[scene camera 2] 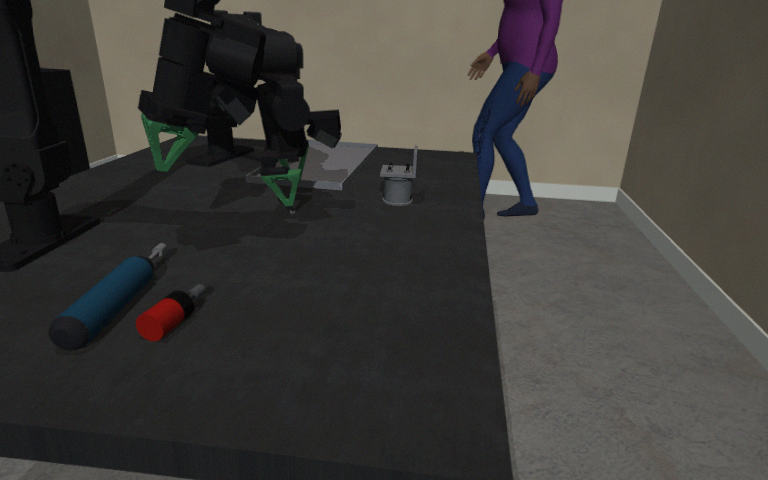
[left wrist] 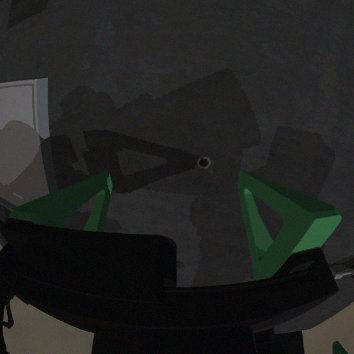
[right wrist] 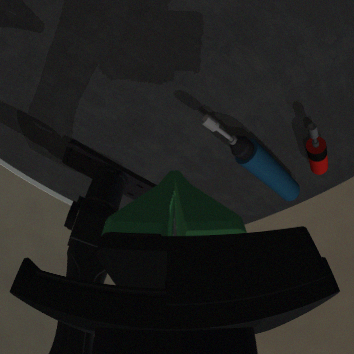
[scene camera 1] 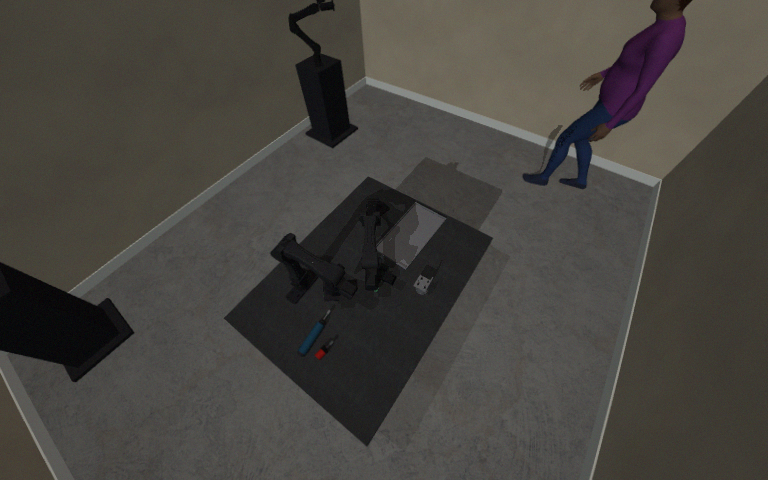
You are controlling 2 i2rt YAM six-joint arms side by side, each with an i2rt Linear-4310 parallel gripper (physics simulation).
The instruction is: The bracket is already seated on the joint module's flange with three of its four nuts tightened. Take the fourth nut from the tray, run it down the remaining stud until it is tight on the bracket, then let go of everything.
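Frame: origin at the left arm's base, x ahead, y left, z up, level; centimetres.
Seen in the pictures: left gripper, fingertip midpoint: (scene camera 2: 293, 194) (left wrist: 173, 177) (scene camera 1: 380, 281); right gripper, fingertip midpoint: (scene camera 2: 161, 171) (left wrist: 334, 342) (right wrist: 174, 177) (scene camera 1: 329, 296); left arm's base, link origin: (scene camera 2: 222, 157); right arm's base, link origin: (scene camera 2: 40, 242) (right wrist: 111, 173) (scene camera 1: 303, 286).
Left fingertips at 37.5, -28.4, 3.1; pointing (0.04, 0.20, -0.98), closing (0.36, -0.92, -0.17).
Observation:
Offsets run from my left fingertips to a thing's top centre, as dx, dy, dz.
The loose nut {+0.8, -1.8, -2.6} (left wrist: 203, 162) (scene camera 2: 292, 211), a small dark hexagon, lies on the dark table outside the tray {-11.6, +34.1, -1.5} (left wrist: 43, 110) (scene camera 2: 359, 148). My left gripper (left wrist: 173, 177) is open and empty, low over the table; in the left wrist view the nut shows between and beyond the fingertips. My right gripper (right wrist: 174, 177) (scene camera 2: 163, 169) is shut and empty, above the table. The light bracket (scene camera 1: 423, 281) (scene camera 2: 397, 171) sits on the grey joint module {+16.4, +13.9, +4.3} (scene camera 2: 397, 191), right of the left gripper in scene camera 2. Dark nuts or studs show on its top, too small to tell apart.
A blue-handled tool {-1.5, -39.5, +1.0} (scene camera 1: 310, 338) (scene camera 2: 113, 294) (right wrist: 270, 172) and a shorter red tool {+7.9, -40.8, +0.3} (scene camera 1: 320, 354) (scene camera 2: 161, 319) (right wrist: 317, 157) lie on the table, nearer scene camera 2. A person (scene camera 1: 634, 84) (scene camera 2: 523, 62) stands beyond the table.

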